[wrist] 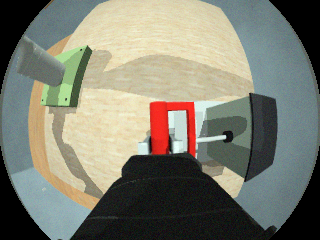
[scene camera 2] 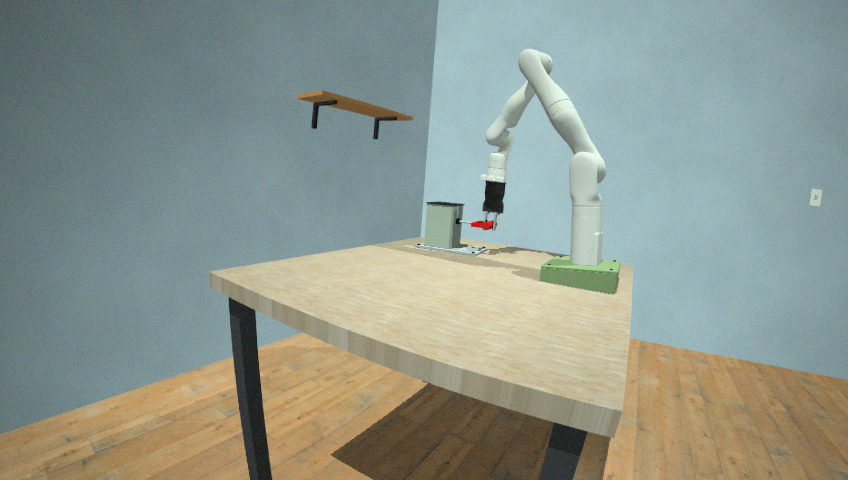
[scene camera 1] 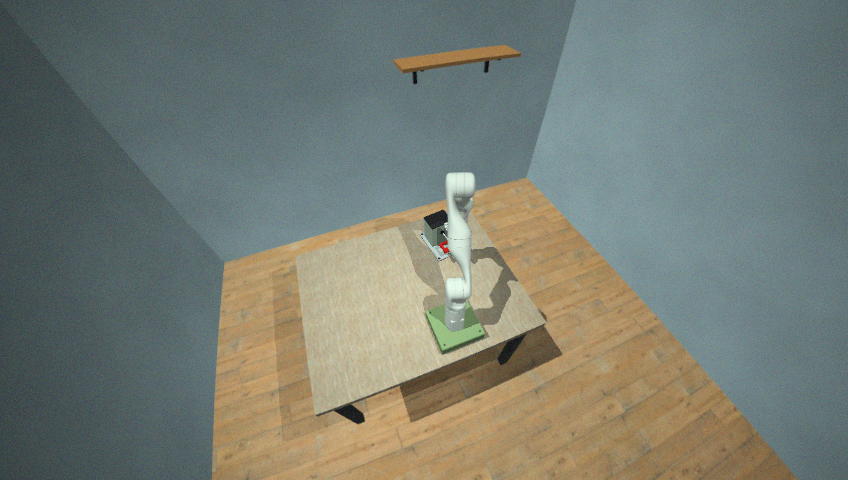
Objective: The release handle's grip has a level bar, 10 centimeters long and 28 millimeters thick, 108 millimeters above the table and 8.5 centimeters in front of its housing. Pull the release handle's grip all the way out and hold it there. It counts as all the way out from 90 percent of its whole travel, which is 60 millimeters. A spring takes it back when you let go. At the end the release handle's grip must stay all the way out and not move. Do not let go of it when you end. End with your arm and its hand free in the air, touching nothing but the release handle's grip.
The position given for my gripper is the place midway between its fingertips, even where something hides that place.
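Observation:
My own gripper (wrist: pixel 160 141) is visible to me, and so is a base plate (wrist: pixel 200 106).

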